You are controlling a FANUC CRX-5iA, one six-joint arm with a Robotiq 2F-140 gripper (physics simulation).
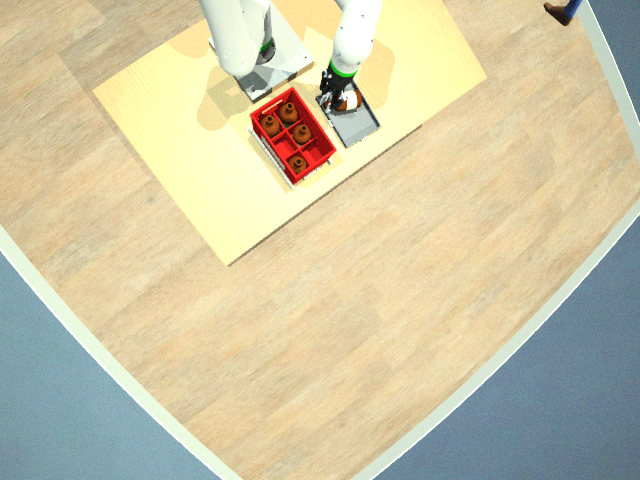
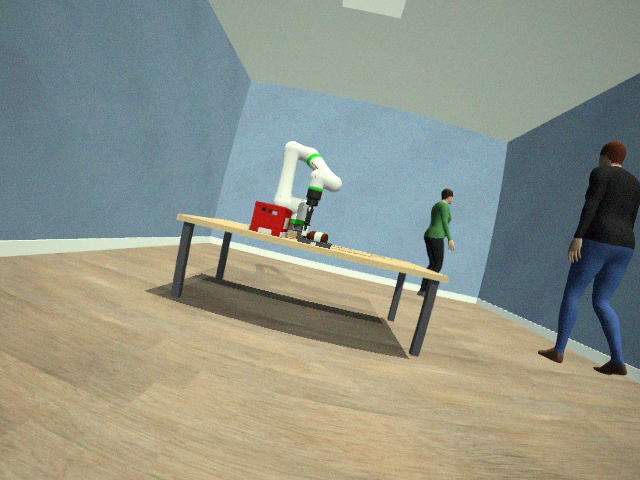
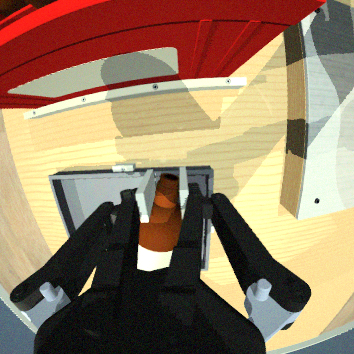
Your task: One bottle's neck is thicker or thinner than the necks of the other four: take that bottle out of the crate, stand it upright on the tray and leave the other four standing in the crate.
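Frame: origin at the arm's base, x back, y right, z up, level; centimetres.
Where they show: gripper, fingertip midpoint: (image 1: 325, 106) (image 2: 303, 235) (image 3: 166, 178); arm's base, link origin: (image 2: 296, 232).
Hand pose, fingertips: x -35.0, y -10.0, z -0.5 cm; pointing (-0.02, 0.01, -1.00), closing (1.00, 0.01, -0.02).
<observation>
Things, the pixels of their top centre, and the offset from my fingertips. "*": a spot on its surface instead. Level surfaces: height alone.
- brown bottle with a white label, top centre: (image 3: 154, 244) (image 1: 343, 97) (image 2: 315, 231) dx -1.9, dy -6.9, dz +4.4 cm
- grey tray, surface spot: (image 3: 95, 200) (image 1: 347, 129) * dx -12.7, dy -4.1, dz -3.0 cm
- red crate, top centre: (image 1: 294, 132) (image 2: 275, 206) dx -5.3, dy +21.2, dz +14.0 cm
- white strip, surface spot: (image 3: 155, 87) * dx -0.4, dy +11.2, dz -0.5 cm
- wooden table, surface height: dz -3.5 cm
A brown bottle with a white label (image 1: 350, 100) (image 2: 320, 237) (image 3: 159, 236) lies on its side at one end of the grey tray (image 1: 353, 128) (image 3: 95, 200), its neck towards the crate side. My gripper (image 1: 330, 102) (image 2: 306, 229) (image 3: 166, 178) is shut on this bottle at its neck, one pad on each side; the exact contact is partly hidden. Several brown bottles (image 1: 289, 113) (image 1: 269, 126) (image 1: 301, 135) (image 1: 297, 165) stand upright in the red crate (image 1: 316, 166) (image 2: 261, 222) (image 3: 150, 32); two compartments are empty. Differences in neck thickness are too small to tell.
The robot's grey base plate (image 1: 268, 77) (image 3: 322, 180) stands behind the crate and tray. A white strip (image 3: 155, 87) runs along the crate's foot on the wooden table (image 1: 206, 170) (image 2: 361, 258). Two people (image 2: 439, 227) (image 2: 608, 211) stand beyond the table.
</observation>
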